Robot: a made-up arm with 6 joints.
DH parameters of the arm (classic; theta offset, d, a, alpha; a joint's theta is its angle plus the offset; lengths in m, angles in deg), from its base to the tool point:
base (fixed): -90 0.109 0 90
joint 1: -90 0.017 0.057 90
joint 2: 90 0.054 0.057 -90
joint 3: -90 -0.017 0.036 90
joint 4: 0 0.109 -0.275 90
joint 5: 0 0.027 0.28 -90
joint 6: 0 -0.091 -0.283 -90
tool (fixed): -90 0.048 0 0
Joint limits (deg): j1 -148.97..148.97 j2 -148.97..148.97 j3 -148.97..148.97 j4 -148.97..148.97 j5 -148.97..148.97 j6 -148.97..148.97
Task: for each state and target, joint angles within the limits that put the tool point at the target. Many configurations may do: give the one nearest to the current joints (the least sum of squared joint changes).
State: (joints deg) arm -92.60 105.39 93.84 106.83 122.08 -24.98
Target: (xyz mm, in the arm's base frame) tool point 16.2 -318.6 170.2
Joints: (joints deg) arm -110.92 137.40 111.48 135.13 132.83 -11.14
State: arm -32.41 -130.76 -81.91 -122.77 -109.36 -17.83
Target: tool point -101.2 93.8 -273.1
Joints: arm -31.51 -148.97 -90.55 -82.12 -131.04 8.78
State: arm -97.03 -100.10 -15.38 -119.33 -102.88 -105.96
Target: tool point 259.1 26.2 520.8
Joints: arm -112.58 -127.20 -12.16 -146.10 -54.94 -105.34
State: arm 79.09 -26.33 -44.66 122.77 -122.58 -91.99
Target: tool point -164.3 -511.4 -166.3
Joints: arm 74.24 -8.93 -43.04 111.32 -96.11 -82.78
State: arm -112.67 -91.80 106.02 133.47 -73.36 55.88
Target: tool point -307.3 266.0 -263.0
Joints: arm -73.09 -55.64 121.45 148.97 -81.71 82.22
